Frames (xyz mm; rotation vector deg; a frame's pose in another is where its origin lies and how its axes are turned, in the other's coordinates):
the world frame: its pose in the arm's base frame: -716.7 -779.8 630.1 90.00 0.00 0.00
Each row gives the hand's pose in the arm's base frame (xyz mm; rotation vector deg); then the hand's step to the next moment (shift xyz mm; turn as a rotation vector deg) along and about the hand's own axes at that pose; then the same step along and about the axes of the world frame.
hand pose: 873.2 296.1 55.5 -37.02 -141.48 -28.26
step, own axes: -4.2 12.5 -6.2 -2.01 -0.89 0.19
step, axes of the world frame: 12.3 5.1 -5.9 0.94 -1.49 1.32
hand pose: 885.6 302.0 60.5 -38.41 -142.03 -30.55
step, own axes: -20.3 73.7 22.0 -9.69 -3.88 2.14
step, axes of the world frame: 47.7 -11.8 -62.6 4.29 -8.08 5.46
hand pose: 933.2 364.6 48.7 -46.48 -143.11 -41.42
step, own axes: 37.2 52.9 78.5 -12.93 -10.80 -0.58
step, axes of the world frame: -11.7 -23.4 -98.3 2.94 -10.04 13.22
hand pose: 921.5 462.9 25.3 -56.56 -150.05 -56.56
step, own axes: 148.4 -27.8 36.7 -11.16 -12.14 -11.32
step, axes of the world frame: -128.9 12.6 -85.8 0.01 -1.87 19.91
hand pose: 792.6 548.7 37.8 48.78 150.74 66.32
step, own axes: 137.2 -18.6 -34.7 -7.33 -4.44 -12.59
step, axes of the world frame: -133.9 23.4 -43.6 -0.21 4.87 14.43
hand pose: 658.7 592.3 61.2 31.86 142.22 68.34
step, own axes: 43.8 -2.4 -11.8 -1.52 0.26 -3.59
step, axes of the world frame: -43.9 -0.3 -11.7 -0.25 2.53 2.97
